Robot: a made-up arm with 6 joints. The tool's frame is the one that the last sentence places. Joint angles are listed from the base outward.
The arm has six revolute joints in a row. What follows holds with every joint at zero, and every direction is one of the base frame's. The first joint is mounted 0.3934 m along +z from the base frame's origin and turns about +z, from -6.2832 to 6.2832 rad. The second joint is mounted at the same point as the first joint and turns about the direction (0, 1, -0.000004), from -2.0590 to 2.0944 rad. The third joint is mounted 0.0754 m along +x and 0.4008 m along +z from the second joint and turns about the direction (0, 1, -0.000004), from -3.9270 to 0.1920 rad. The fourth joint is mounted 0.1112 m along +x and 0.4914 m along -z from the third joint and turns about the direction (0, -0.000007, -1), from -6.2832 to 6.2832 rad. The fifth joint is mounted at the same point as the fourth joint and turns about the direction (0, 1, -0.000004), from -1.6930 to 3.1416 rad. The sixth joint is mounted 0.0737 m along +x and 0.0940 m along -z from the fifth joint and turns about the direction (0, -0.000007, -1), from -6.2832 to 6.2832 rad. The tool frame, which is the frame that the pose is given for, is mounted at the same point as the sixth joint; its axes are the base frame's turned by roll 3.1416, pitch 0.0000 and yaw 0.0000 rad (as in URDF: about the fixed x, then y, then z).
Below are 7 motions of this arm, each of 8 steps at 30 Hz.
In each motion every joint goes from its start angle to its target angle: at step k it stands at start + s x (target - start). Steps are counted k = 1, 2, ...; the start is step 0. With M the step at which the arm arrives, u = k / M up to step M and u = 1 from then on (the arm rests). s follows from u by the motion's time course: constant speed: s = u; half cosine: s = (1 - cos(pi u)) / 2; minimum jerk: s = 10 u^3 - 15 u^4 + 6 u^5.
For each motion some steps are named. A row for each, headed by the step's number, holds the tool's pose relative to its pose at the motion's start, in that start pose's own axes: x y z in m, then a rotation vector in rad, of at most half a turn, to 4 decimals.
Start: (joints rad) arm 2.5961 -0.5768 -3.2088 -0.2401 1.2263 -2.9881
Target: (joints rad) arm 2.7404 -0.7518 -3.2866 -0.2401 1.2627 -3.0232
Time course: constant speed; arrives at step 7
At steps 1, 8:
1: -0.0115 -0.0173 -0.0252 -0.0123 -0.0253 0.0201
8: -0.0563 -0.1415 -0.1736 -0.0723 -0.1766 0.1477

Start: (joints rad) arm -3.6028 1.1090 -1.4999 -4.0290 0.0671 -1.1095
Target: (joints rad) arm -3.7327 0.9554 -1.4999 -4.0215 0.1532 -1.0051
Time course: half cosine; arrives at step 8
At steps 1, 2, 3, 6, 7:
1: 0.0043 -0.0022 -0.0027 0.0076 0.0030 0.0084
2: 0.0165 -0.0083 -0.0104 0.0294 0.0114 0.0322
3: 0.0349 -0.0170 -0.0225 0.0621 0.0241 0.0673
6: 0.0974 -0.0416 -0.0676 0.1730 0.0674 0.1806
7: 0.1098 -0.0457 -0.0773 0.1952 0.0761 0.2022

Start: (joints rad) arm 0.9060 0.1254 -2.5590 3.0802 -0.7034 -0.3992
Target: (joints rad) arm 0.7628 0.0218 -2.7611 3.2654 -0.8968 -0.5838
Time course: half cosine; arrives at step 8
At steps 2, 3, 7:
2: -0.0127 -0.0138 -0.0225 0.0104 -0.0127 -0.0087
3: -0.0264 -0.0275 -0.0482 0.0209 -0.0275 -0.0203
7: -0.0777 -0.0652 -0.1598 0.0540 -0.0953 -0.0892

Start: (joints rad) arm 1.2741 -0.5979 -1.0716 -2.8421 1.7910 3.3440
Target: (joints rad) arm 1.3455 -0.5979 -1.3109 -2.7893 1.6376 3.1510
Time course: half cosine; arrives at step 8
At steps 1, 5, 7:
1: -0.0001 -0.0022 0.0043 -0.0029 0.0027 -0.0027
5: 0.0048 -0.0391 0.0782 -0.0555 0.0439 -0.0445
7: 0.0106 -0.0538 0.1087 -0.0784 0.0582 -0.0595

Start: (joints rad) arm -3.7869 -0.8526 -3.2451 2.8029 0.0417 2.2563
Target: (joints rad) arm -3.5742 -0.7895 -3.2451 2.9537 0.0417 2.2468
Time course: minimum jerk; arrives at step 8
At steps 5, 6, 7, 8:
5: -0.1158 -0.0141 -0.0169 -0.0112 -0.1385 0.1894
6: -0.1419 -0.0189 -0.0230 -0.0156 -0.1707 0.2350
7: -0.1550 -0.0216 -0.0263 -0.0182 -0.1871 0.2583
8: -0.1574 -0.0221 -0.0269 -0.0186 -0.1901 0.2626

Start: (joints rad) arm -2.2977 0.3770 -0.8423 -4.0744 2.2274 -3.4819
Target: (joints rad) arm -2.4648 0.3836 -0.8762 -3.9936 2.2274 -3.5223
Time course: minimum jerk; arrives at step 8
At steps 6, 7, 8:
6: 0.0100 0.0879 -0.0507 -0.1034 -0.0800 -0.2108
7: 0.0119 0.0963 -0.0560 -0.1132 -0.0878 -0.2315
8: 0.0122 0.0979 -0.0570 -0.1149 -0.0892 -0.2353

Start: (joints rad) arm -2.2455 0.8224 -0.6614 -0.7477 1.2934 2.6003
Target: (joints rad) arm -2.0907 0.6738 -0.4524 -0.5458 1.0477 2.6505
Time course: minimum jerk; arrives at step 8
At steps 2, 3, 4, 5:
2: -0.0030 0.0097 -0.0012 0.0050 -0.0192 0.0045
3: -0.0078 0.0257 -0.0027 0.0131 -0.0508 0.0127
4: -0.0138 0.0465 -0.0037 0.0232 -0.0919 0.0248
5: -0.0192 0.0668 -0.0034 0.0329 -0.1325 0.0386

